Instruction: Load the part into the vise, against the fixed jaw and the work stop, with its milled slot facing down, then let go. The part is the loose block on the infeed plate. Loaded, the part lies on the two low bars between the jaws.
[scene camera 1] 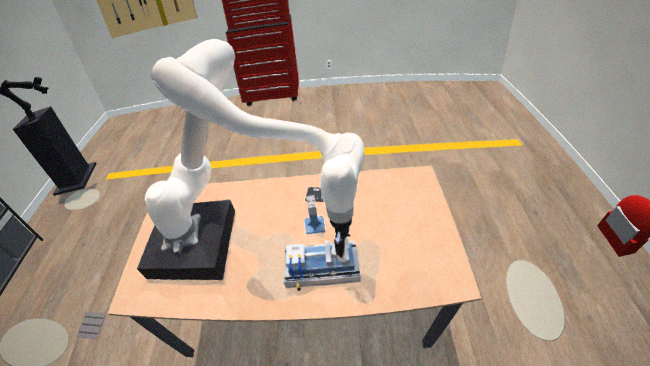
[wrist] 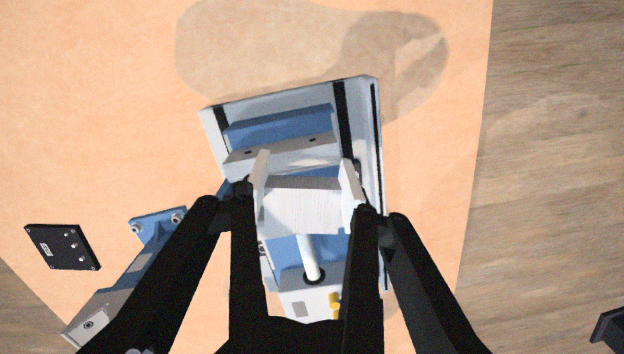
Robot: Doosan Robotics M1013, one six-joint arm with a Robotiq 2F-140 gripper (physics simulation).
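Where they show: gripper, between the fingertips: (scene camera 1: pixel 343 253) (wrist: pixel 304 168); arm's base, origin of its link: (scene camera 1: pixel 181 233).
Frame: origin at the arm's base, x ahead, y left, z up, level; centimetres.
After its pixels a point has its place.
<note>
The part (wrist: pixel 302 207) {x 66.3, y -26.6, z 4.1 cm} is a pale, brushed metal block in the middle of the wrist view. My gripper (scene camera 1: pixel 341 252) {x 68.1, y -27.4, z 0.8 cm} (wrist: pixel 304 168) {x 68.1, y -27.4, z 0.8 cm} is shut on it, with one pale finger pad on each side. The vise (scene camera 1: pixel 317 263) {x 57.5, y -26.9, z -2.8 cm} (wrist: pixel 280 125) {x 71.5, y -26.2, z -2.8 cm} lies below. The part is over its jaw area, on the screw rod side of the fixed jaw (wrist: pixel 285 148), and a gap shows between them in the wrist view. The milled slot does not show. The two low bars and the part's underside are hidden, so whether it touches the bars cannot be told.
The dark infeed plate (scene camera 1: pixel 314 193) {x 64.2, y 16.1, z -8.0 cm} (wrist: pixel 62 247) {x 65.0, y 15.3, z -8.0 cm} lies on the table (scene camera 1: pixel 410 225) {x 102.1, y -15.3, z -8.8 cm} (wrist: pixel 100 100) {x 80.8, y -6.3, z -8.8 cm}. A stand with a blue foot (scene camera 1: pixel 314 225) {x 60.2, y -5.2, z -6.1 cm} (wrist: pixel 157 225) {x 63.7, y -3.5, z -7.3 cm} is between it and the vise. A white box (scene camera 1: pixel 295 254) {x 49.9, y -23.0, z 0.8 cm} (wrist: pixel 312 302) {x 51.0, y -22.0, z 0.8 cm} sits at the vise's screw end. The robot's black base block (scene camera 1: pixel 215 240) {x 17.1, y -8.3, z 0.8 cm} is left of the vise.
</note>
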